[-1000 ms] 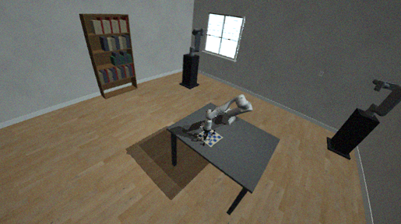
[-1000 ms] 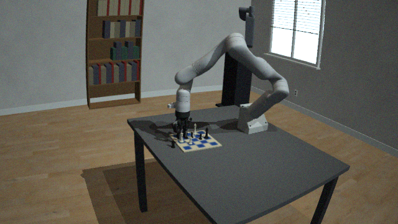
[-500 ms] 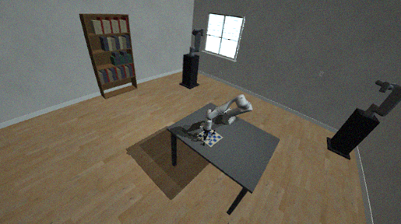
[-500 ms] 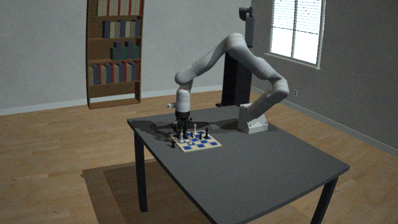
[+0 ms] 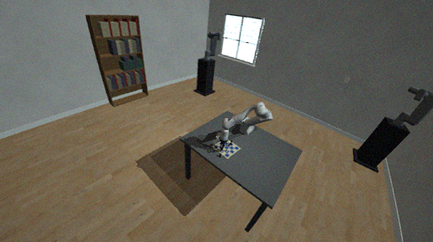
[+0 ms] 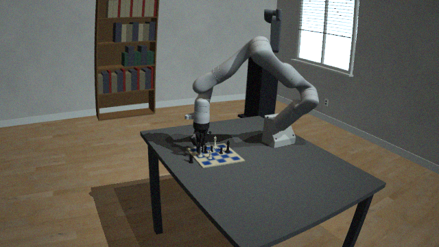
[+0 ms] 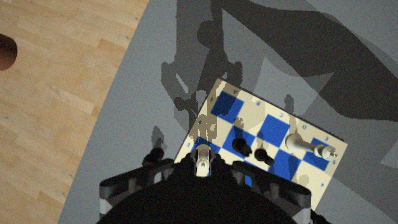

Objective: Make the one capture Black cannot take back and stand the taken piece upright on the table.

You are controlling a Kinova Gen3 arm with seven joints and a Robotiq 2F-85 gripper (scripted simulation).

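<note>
Right now the blue-and-cream chessboard is 80 mm behind my hand, 40 mm below it and 10 mm to the left of it. From my hand the other things lie so: tall white piece: 120 mm behind, 60 mm to the right, 10 mm below.
</note>
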